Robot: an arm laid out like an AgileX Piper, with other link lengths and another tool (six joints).
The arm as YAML. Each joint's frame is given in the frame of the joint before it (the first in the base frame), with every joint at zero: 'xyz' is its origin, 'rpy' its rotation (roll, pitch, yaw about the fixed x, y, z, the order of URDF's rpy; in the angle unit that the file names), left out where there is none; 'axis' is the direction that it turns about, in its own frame. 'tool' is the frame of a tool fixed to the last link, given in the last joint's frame.
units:
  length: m
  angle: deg
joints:
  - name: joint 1
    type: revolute
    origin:
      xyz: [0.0, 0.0, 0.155]
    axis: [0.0, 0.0, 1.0]
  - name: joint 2
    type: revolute
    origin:
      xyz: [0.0, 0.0, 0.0]
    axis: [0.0, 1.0, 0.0]
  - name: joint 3
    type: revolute
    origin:
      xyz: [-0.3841, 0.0, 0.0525]
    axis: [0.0, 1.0, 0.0]
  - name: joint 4
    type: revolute
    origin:
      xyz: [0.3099, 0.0, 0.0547]
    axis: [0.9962, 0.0, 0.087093]
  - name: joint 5
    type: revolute
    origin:
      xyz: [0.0, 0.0, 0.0]
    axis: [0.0, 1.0, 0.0]
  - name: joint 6
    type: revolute
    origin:
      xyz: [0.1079, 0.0, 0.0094]
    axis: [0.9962, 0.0, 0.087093]
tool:
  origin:
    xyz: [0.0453, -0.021, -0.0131]
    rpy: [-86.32, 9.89, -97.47]
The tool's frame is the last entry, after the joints.
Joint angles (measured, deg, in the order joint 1, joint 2, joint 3, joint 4, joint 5, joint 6), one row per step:
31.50, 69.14, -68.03, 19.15, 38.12, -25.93
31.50, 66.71, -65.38, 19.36, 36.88, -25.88
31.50, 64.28, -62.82, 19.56, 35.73, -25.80
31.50, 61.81, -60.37, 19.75, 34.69, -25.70
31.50, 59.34, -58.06, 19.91, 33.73, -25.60
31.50, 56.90, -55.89, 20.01, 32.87, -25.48
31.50, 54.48, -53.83, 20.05, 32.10, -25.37
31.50, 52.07, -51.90, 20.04, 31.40, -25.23
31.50, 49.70, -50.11, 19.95, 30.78, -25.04
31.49, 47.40, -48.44, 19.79, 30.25, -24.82
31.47, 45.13, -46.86, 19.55, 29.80, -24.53
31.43, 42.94, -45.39, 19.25, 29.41, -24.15
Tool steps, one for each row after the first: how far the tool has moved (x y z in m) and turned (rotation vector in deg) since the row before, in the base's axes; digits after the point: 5 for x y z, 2 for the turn. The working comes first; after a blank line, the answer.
Tool pose at each row, in the base's axes (x y z in m, rotation vector in deg; the steps are taken from these numbers as rounded here):
0.29094, 0.18716, 0.48740, -110.98, 58.09, -30.98
0.27910, 0.17937, 0.48421, -109.87, 58.17, -31.38
0.26730, 0.17163, 0.48086, -108.76, 58.24, -31.75
0.25537, 0.16385, 0.47767, -107.62, 58.26, -32.12
0.24360, 0.15616, 0.47474, -106.45, 58.21, -32.53
0.23214, 0.14861, 0.47188, -105.30, 58.11, -32.97
0.22095, 0.14119, 0.46897, -104.19, 57.95, -33.45
0.21000, 0.13388, 0.46627, -103.06, 57.73, -33.96
0.19944, 0.12675, 0.46373, -101.93, 57.49, -34.51
0.18939, 0.11985, 0.46109, -100.85, 57.24, -35.07
0.17966, 0.11307, 0.45834, -99.79, 57.00, -35.63
0.17049, 0.10653, 0.45553, -98.75, 56.82, -36.18

-0.01184, -0.00779, -0.00319, 0.73, -0.66, -0.42
-0.01180, -0.00774, -0.00335, 0.74, -0.65, -0.41
-0.01193, -0.00778, -0.00319, 0.77, -0.68, -0.38
-0.01177, -0.00769, -0.00293, 0.77, -0.75, -0.36
-0.01146, -0.00755, -0.00286, 0.74, -0.79, -0.34
-0.01119, -0.00742, -0.00291, 0.69, -0.82, -0.31
-0.01095, -0.00731, -0.00270, 0.69, -0.88, -0.29
-0.01056, -0.00713, -0.00254, 0.67, -0.91, -0.30
-0.01005, -0.00690, -0.00264, 0.62, -0.90, -0.29
-0.00973, -0.00678, -0.00275, 0.60, -0.89, -0.30
-0.00917, -0.00654, -0.00281, 0.58, -0.84, -0.34

